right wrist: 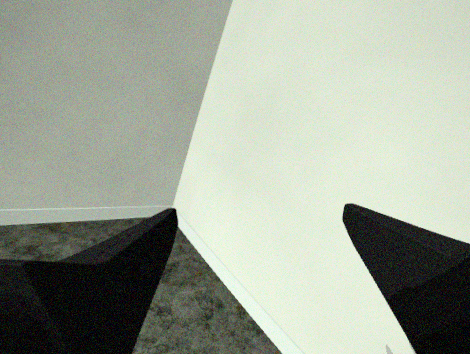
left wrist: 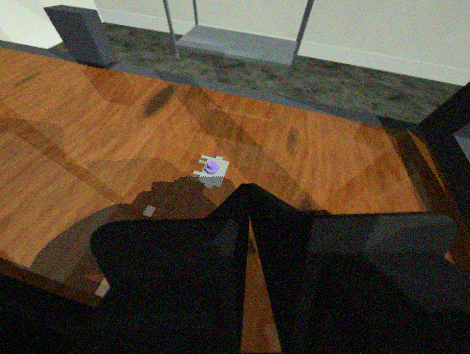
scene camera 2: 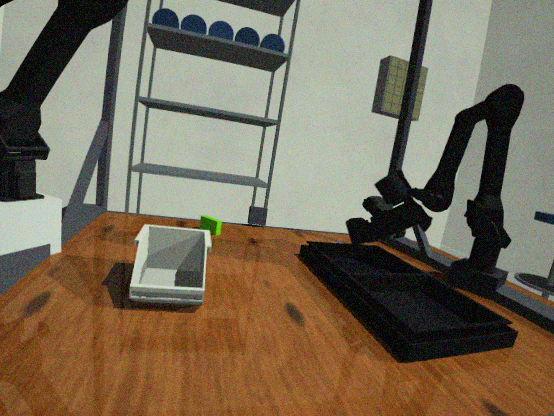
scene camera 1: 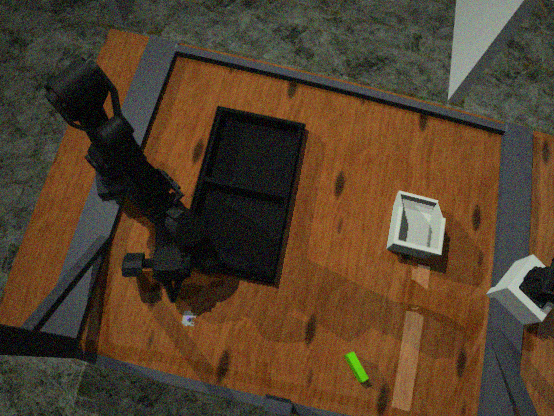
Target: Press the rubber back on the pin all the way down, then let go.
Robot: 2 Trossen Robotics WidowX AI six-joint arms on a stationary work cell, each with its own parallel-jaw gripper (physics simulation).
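Where they show: left gripper, fingertip midpoint: [left wrist: 247,190] [scene camera 1: 173,302]; right gripper, fingertip midpoint: [right wrist: 259,214]; left arm's base at its link origin: [scene camera 2: 480,267] [scene camera 1: 118,168]; right arm's base at its link origin: [scene camera 2: 14,196] [scene camera 1: 537,287].
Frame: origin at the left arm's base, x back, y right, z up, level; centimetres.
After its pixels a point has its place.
Observation:
The purple rubber back [scene camera 1: 189,319] @[x -9.6, y 33.9, z -4.2 cm] [left wrist: 212,167] @[x -9.3, y 33.3, z -3.7 cm] sits on the upper side of the small pale pin [scene camera 1: 185,322] @[x -8.7, y 34.3, z -4.7 cm] [left wrist: 221,168] @[x -8.6, y 33.7, z -4.6 cm], which lies flat on the table. How far down the rubber back sits cannot be told. My left gripper [scene camera 1: 173,300] @[x -7.3, y 30.1, z -2.1 cm] [left wrist: 247,190] @[x -7.3, y 30.1, z -2.1 cm] is shut and empty. Its tips are above the table and apart from the pin, up and to the left of it in scene camera 1, and below and right of it in the left wrist view. In scene camera 2 the fingertips are hard to make out. My right gripper [right wrist: 259,214] @[x -111.6, y 49.6, z 36.8 cm] is open and empty, facing the walls.
A black two-part tray [scene camera 1: 245,191] @[x -26.1, y 9.5, z -2.4 cm] [scene camera 2: 455,345] @[x -35.8, y -7.3, z -3.1 cm] lies close beside the left gripper. A white open box [scene camera 1: 415,250] @[x -59.0, y 29.8, z -1.0 cm] [scene camera 2: 167,295] @[x -63.6, y 18.3, z -2.6 cm] stands farther off. A green block [scene camera 1: 357,367] @[x -40.5, y 50.4, z -1.3 cm] [scene camera 2: 211,225] @[x -41.1, y 49.0, z -2.8 cm] lies near the table edge. The left arm's shadow reaches the pin.

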